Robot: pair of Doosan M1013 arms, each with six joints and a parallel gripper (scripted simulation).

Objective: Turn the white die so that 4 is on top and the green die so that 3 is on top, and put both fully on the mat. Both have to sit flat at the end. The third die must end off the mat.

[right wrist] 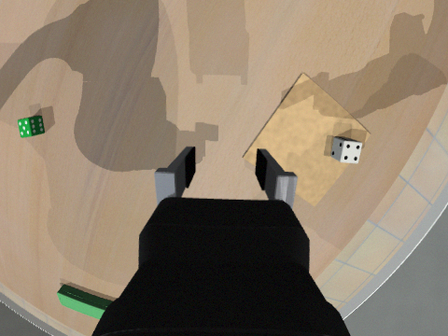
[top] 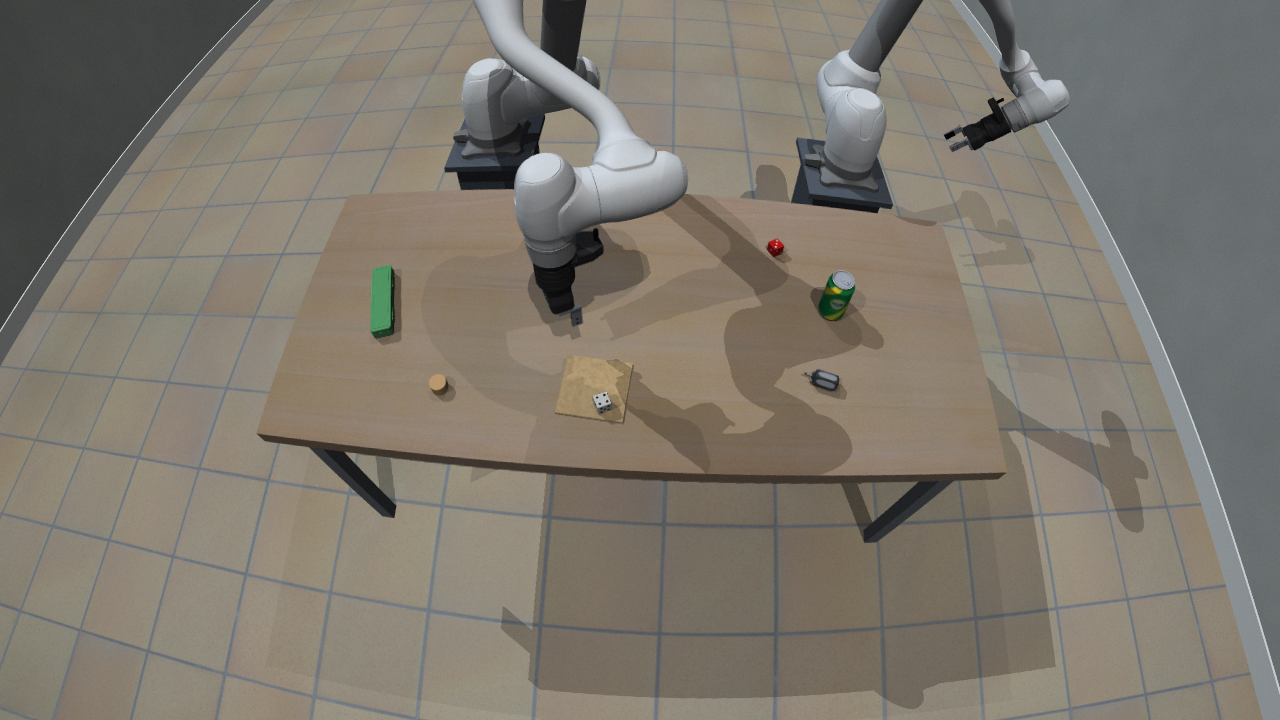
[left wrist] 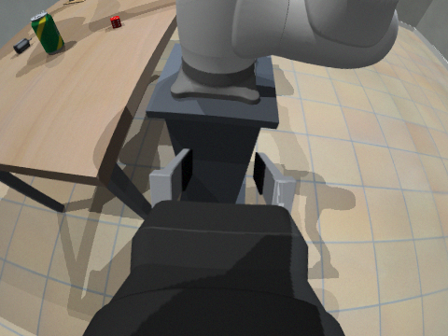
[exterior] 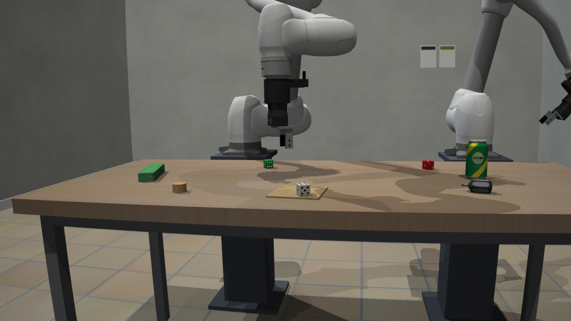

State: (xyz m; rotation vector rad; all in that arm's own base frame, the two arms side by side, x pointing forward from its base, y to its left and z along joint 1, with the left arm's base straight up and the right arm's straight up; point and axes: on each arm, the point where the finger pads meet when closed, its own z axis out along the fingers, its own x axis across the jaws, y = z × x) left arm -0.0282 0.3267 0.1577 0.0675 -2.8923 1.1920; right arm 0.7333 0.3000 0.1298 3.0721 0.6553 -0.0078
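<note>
Now: the green die 29 cm behind my right hand, 14 cm to the right of it and 11 cm below it. Also, from my right hand: tan mat: 11 cm ahead, 6 cm to the left, 13 cm below; then wooden disc: 14 cm ahead, 28 cm to the right, 12 cm below; then white die: 15 cm ahead, 8 cm to the left, 11 cm below.
</note>
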